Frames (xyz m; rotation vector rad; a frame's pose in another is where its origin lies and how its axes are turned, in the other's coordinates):
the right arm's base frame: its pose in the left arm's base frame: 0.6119 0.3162 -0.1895 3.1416 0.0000 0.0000
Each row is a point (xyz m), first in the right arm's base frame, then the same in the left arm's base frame.
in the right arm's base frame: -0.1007 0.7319 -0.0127
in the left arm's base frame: 0.5112 -0.4157 -0.1768
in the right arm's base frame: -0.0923 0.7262 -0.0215
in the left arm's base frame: 0.5196 -0.4100 -0.1680
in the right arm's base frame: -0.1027 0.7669 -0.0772
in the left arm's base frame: 0.5092 -0.4507 -0.1123
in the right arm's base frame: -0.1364 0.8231 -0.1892
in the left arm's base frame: 0.4755 -0.5069 -0.0003
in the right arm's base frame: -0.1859 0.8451 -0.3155
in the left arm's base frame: 0.4260 -0.5289 0.1260
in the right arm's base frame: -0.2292 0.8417 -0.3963
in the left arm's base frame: 0.3827 -0.5255 0.2068
